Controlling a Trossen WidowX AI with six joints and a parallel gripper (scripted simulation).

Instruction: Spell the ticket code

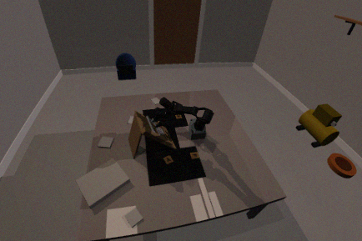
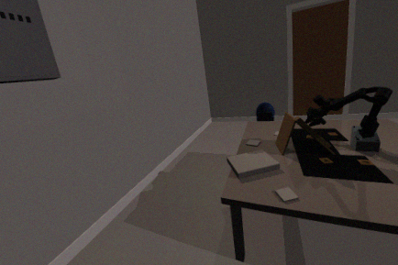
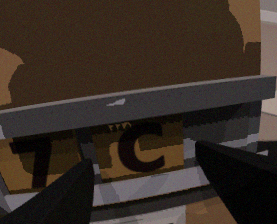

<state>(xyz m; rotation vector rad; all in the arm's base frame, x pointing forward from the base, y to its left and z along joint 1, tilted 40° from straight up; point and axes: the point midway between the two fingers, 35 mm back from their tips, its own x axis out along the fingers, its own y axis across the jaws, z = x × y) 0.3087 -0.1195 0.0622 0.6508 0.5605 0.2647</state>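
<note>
The tan letter tile is 1 cm below my gripper tip and 1 cm ahead of it. Round my gripper tip: black mat 17 cm below, 15 cm behind, 2 cm to the left; then white ticket 8 cm below, 5 cm behind, 1 cm to the left; then pad 38 cm ahead, 16 cm below, 7 cm to the right.
</note>
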